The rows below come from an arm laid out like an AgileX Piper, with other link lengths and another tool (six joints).
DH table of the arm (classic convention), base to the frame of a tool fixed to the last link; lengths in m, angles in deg. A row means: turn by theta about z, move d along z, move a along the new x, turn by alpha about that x. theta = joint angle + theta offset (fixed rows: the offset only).
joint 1: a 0, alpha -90, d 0.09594, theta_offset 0
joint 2: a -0.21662, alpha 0, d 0, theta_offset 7.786
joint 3: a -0.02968, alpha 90, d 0, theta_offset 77.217
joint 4: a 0, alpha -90, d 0.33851, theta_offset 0
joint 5: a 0, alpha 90, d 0, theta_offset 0
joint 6: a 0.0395, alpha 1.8, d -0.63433, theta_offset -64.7
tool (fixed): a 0, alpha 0, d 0.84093, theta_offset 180
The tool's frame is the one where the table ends.
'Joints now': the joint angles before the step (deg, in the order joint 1, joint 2, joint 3, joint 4, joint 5, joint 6). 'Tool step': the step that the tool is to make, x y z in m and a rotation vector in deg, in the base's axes. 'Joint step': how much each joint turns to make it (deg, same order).
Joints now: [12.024 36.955 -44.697 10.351 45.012 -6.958]
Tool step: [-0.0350 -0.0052 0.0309 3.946 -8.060 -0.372]
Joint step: [-0.020 -13.695 5.779 1.178 -0.958 1.135]
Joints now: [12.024 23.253 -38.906 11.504 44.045 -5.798]
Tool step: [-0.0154 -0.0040 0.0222 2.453 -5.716 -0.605]
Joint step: [-0.002 -6.271 2.029 0.207 -2.028 0.921]
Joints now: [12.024 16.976 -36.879 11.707 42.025 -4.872]
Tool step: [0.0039 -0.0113 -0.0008 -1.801 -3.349 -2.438]
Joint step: [-0.594 -1.992 3.013 -2.943 -3.990 -0.060]
